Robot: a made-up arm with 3 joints. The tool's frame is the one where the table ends.
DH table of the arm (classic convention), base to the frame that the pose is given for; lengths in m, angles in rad. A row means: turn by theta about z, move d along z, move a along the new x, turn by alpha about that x. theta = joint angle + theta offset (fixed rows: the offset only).
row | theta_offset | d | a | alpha
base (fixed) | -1.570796 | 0.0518 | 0 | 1.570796
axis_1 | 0 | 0.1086 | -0.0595 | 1.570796
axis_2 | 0 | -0.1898 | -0.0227 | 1.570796
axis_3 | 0 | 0.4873 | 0.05 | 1.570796
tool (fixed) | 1.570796 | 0.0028 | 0 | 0
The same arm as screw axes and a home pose.
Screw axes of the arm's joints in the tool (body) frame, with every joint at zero. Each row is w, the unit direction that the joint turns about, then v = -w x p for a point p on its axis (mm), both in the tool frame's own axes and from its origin. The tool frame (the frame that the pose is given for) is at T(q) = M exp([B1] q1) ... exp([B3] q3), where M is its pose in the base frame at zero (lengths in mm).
B1: w -1 0 -0.000001 v 0.0 192.6 -32.2
B2: w 0.000001 0 -1 v -27.3 -487.3 0.0
B3: w 1 0 0.000001 v 0.0 -2.8 -50.0
M: xyz 378.7 32.2 244.4 (mm) rpy 0.00 0.00 0.00 (deg, as in URDF)

